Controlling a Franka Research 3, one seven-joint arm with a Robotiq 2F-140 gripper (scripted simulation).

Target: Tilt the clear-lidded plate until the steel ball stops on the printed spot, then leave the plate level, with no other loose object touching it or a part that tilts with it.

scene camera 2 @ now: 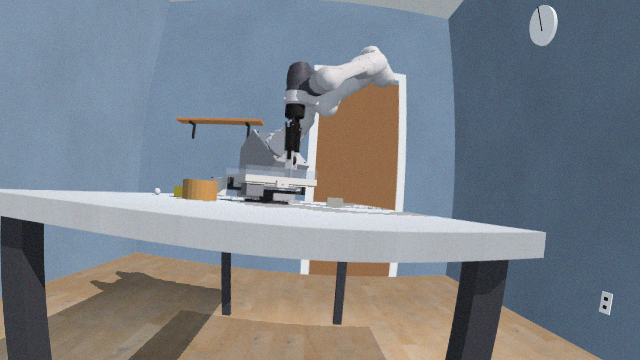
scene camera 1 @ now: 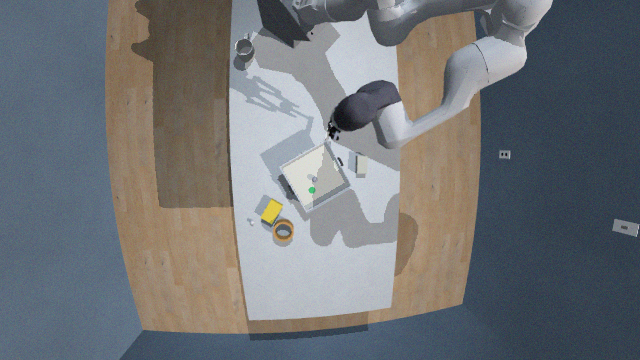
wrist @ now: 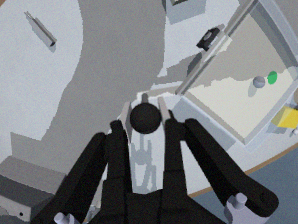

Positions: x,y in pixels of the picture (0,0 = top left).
Labels:
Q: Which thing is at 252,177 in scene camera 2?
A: A clear-lidded plate.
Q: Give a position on a clear-lidded plate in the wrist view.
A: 237,85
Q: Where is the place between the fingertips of my gripper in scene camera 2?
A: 290,169

